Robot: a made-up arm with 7 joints.
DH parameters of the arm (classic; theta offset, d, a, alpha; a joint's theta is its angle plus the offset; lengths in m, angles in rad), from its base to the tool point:
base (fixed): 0.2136 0 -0.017 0
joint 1: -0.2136 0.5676 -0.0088 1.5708
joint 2: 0 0.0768 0.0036 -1.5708
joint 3: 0 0.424 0.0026 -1.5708
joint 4: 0 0.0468 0.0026 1.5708
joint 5: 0 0.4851 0.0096 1.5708
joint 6: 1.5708 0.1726 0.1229 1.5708
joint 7: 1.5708 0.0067 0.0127 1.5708
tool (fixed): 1.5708 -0.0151 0 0
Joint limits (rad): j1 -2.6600..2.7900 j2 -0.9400..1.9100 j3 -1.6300..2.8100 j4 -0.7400..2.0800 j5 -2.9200..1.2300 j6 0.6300..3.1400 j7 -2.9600..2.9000
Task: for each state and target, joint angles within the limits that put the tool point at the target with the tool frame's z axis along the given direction. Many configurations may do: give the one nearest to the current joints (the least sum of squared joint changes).
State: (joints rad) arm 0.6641 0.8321 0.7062 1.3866 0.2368 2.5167 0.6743
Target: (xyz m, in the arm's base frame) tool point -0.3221 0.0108 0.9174 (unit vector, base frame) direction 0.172 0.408 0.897
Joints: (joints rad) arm 1.6415 0.6257 1.3121 2.0800 0.1409 1.9474 0.9228
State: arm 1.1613 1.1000 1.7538 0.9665 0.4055 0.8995 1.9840
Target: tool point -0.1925 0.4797 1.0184 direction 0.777 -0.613 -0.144
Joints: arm 0.0341 0.7885 1.4102 1.5674 0.3569 0.6300 2.3436
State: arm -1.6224 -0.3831 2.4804 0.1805 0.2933 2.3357 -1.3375
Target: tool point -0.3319 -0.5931 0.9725 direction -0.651 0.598 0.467
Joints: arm -1.9598 -0.7203 2.5248 -0.3878 0.0806 2.5706 -1.7539
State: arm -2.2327 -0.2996 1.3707 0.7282 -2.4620 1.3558 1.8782
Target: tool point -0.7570 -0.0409 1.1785 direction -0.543 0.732 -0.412
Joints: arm -2.6579 -0.9400 2.0795 -0.1082 -1.9161 1.4878 1.8412
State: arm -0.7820 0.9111 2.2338 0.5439 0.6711 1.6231 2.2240
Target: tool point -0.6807 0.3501 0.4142 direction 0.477 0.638 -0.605
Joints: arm -0.1966 1.5450 2.4955 0.7421 0.7659 2.1735 2.2355
